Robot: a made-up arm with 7 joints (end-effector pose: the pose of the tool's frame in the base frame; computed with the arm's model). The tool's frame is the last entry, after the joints. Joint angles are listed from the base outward.
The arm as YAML. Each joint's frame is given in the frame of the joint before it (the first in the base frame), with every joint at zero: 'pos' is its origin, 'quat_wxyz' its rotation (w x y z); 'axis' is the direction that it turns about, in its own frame. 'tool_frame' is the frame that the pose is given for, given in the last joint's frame.
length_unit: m
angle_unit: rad
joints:
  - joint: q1
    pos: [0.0, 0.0, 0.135]
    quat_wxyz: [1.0, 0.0, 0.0, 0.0]
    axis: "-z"
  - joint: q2
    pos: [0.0, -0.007, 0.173]
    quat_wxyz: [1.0, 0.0, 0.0, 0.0]
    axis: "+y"
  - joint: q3
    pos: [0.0, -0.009, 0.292]
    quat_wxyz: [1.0, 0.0, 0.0, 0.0]
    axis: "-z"
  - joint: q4
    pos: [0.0, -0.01, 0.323]
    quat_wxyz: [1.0, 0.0, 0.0, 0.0]
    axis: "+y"
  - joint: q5
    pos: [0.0, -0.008, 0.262]
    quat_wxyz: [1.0, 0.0, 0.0, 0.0]
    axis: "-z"
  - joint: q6
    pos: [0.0, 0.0, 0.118]
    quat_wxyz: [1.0, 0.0, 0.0, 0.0]
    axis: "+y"
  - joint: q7
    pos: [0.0, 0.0, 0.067]
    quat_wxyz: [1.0, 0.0, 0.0, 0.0]
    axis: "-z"
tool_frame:
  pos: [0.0, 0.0, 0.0]
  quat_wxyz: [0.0, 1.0, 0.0, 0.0]
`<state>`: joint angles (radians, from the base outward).
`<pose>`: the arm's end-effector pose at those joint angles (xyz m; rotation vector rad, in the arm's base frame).
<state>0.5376 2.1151 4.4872 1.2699 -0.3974 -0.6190 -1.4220</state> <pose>0.7950 -0.0250 -0.0452 0.5461 -0.9586 -0.4106</pose>
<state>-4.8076 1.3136 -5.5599 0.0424 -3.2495 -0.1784 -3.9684</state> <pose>0.0491 -1.0282 0.5661 -1.3499 1.1057 0.9777</pose>
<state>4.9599 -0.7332 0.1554 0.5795 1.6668 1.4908 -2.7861</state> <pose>0.0076 -0.5057 1.1344 -0.5189 -1.4457 -0.1995</pose>
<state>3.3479 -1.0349 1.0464 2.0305 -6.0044 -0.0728 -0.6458</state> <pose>0.3371 0.3103 0.6838 -0.0835 2.1436 -1.5938</pose>
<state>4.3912 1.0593 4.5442 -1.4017 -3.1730 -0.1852 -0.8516</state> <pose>0.2143 0.7633 0.5727 1.8490 0.5262 -1.6823</pose>
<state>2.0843 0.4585 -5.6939 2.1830 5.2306 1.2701 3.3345</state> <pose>-0.3368 -0.2786 0.5072 -0.9342 0.7768 2.8529</pose>
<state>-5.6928 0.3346 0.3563 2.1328 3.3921 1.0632 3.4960</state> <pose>0.3145 -0.3932 0.6102 -1.8531 1.4358 2.0315</pose>
